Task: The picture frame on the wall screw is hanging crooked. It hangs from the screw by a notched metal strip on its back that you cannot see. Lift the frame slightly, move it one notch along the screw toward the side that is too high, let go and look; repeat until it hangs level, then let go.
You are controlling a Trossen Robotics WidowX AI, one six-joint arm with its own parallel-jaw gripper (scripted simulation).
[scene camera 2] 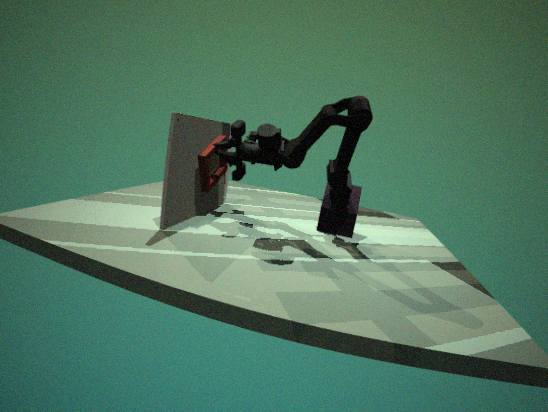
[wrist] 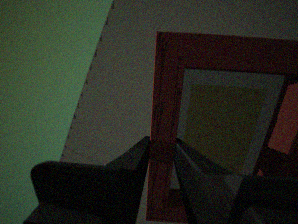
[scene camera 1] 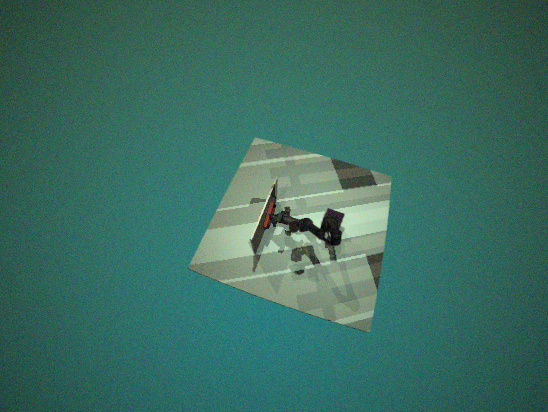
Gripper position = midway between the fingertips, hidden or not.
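My gripper [scene camera 2: 213,147] [wrist: 161,141], carrying a red picture frame. Grey wall panel [scene camera 2: 182,199] visible too.
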